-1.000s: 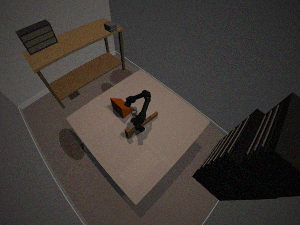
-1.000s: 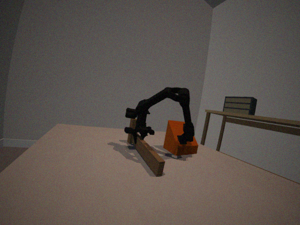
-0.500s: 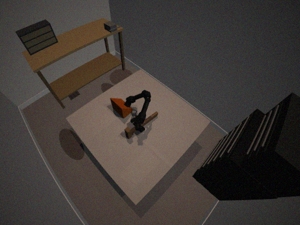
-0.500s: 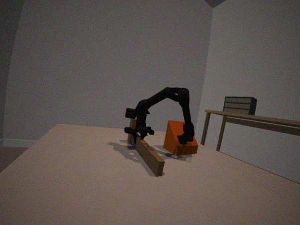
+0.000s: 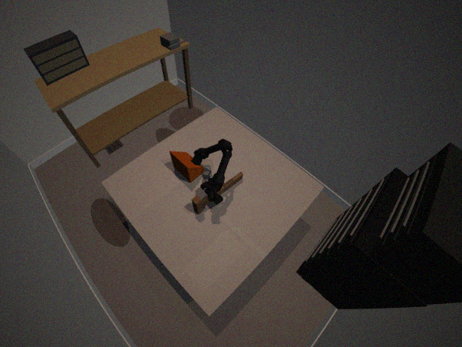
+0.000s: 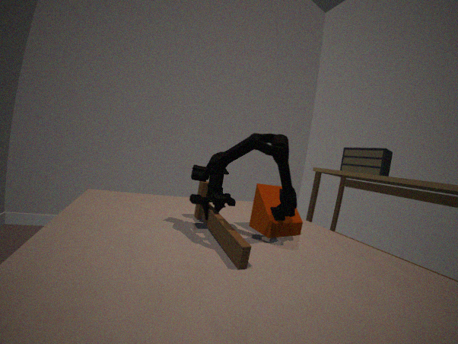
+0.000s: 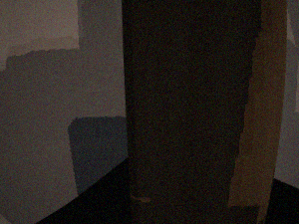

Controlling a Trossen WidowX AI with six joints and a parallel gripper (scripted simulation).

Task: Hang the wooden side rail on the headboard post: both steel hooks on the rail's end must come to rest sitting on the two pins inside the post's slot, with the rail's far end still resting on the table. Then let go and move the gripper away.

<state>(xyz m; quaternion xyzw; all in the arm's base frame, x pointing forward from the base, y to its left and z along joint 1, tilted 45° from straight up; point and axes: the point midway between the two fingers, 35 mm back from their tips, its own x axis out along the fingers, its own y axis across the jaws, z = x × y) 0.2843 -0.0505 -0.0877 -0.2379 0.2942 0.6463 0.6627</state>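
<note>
Now: the headboard post 13 cm to the right of my gripper tip, 4 cm above it and 1 cm behind it.
</note>
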